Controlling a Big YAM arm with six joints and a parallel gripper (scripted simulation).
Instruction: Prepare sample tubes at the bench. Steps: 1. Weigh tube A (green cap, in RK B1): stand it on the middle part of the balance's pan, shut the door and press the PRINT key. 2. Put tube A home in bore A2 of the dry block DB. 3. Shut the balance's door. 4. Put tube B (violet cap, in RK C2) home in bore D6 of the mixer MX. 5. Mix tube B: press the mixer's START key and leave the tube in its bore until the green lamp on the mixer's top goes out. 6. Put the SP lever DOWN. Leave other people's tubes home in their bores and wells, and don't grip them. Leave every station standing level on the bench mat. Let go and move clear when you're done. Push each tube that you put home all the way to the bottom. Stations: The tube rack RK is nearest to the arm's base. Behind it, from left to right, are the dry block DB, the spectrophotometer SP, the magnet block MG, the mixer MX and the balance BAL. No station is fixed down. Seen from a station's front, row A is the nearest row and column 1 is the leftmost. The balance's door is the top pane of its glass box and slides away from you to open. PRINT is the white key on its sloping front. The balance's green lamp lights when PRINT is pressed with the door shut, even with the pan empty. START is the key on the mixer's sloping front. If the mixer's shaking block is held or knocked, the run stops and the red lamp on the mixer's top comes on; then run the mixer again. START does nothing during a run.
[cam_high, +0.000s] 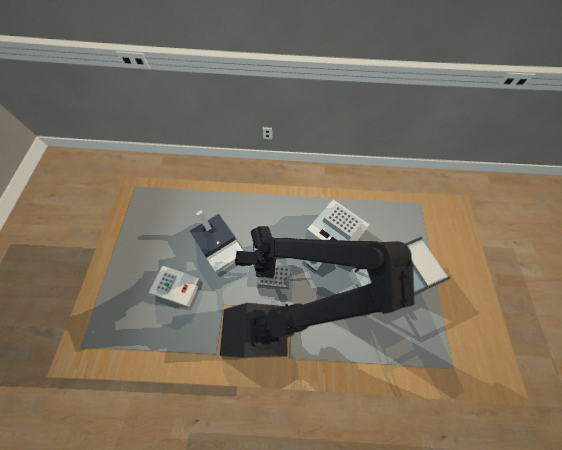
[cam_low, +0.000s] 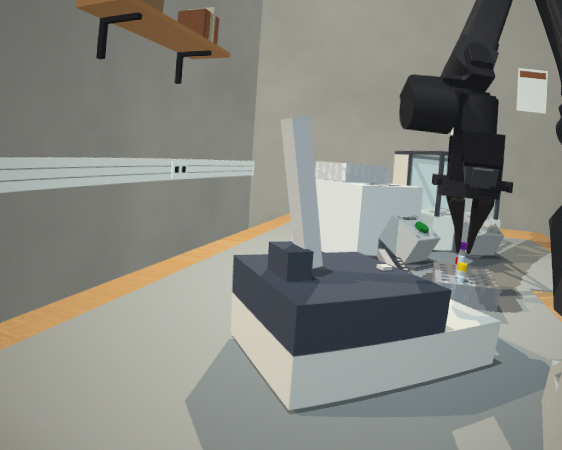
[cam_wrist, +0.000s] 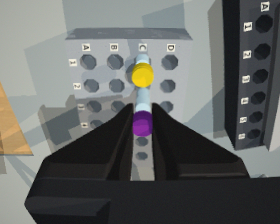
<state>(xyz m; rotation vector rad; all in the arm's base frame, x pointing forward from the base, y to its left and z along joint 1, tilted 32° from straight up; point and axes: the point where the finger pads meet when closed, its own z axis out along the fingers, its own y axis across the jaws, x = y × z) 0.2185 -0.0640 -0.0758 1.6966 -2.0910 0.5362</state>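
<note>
Now: hand 2 cm past the rack RK, 3 cm to the left of it and 6 cm above it. Round my hand: violet-capped tube B: 2 cm below; then magnet block: 10 cm ahead, 1 cm to the right, 5 cm below; then green start key: 2 cm ahead, 19 cm to the right.
</note>
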